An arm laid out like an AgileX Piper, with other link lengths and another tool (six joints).
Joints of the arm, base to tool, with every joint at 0 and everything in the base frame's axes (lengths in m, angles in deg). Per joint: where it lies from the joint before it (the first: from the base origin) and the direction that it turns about. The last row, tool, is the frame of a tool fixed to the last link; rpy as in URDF.
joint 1: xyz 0 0 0.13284 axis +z
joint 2: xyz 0 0 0 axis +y
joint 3: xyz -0.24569 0 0.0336 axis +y
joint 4: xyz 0.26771 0 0.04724 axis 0.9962 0 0.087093
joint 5: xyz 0 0 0 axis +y
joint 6: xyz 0.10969 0 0.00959 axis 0.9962 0 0.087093
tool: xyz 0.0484 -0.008 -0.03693 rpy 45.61 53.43 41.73
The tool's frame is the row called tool.
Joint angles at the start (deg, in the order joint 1, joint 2, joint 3, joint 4, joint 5, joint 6):
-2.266, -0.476, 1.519, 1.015, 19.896, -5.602
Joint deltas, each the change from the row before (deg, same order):
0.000, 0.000, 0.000, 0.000, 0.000, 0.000
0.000, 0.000, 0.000, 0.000, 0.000, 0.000
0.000, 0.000, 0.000, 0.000, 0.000, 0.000
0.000, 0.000, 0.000, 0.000, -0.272, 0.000
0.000, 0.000, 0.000, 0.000, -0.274, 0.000
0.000, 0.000, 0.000, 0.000, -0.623, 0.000
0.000, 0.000, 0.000, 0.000, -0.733, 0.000
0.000, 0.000, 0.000, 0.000, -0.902, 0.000
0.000, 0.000, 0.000, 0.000, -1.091, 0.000
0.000, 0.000, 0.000, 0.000, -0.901, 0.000
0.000, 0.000, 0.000, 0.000, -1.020, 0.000
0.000, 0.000, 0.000, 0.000, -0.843, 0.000
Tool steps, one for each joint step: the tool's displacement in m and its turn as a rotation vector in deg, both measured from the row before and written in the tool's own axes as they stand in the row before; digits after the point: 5 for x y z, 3 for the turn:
0.00000, 0.00000, 0.00000, 0.000, 0.000, 0.000
0.00000, 0.00000, 0.00000, 0.000, 0.000, 0.000
0.00000, 0.00000, 0.00000, 0.000, 0.000, 0.000
-0.00057, 0.00025, 0.00043, -0.085, -0.256, 0.034
-0.00058, 0.00025, 0.00044, -0.086, -0.258, 0.034
-0.00132, 0.00057, 0.00099, -0.195, -0.587, 0.078
-0.00155, 0.00067, 0.00116, -0.229, -0.690, 0.092
-0.00191, 0.00082, 0.00143, -0.282, -0.849, 0.113
-0.00231, 0.00100, 0.00172, -0.341, -1.027, 0.137
-0.00191, 0.00082, 0.00142, -0.282, -0.848, 0.113
-0.00216, 0.00093, 0.00161, -0.319, -0.960, 0.128
-0.00178, 0.00077, 0.00133, -0.264, -0.794, 0.106

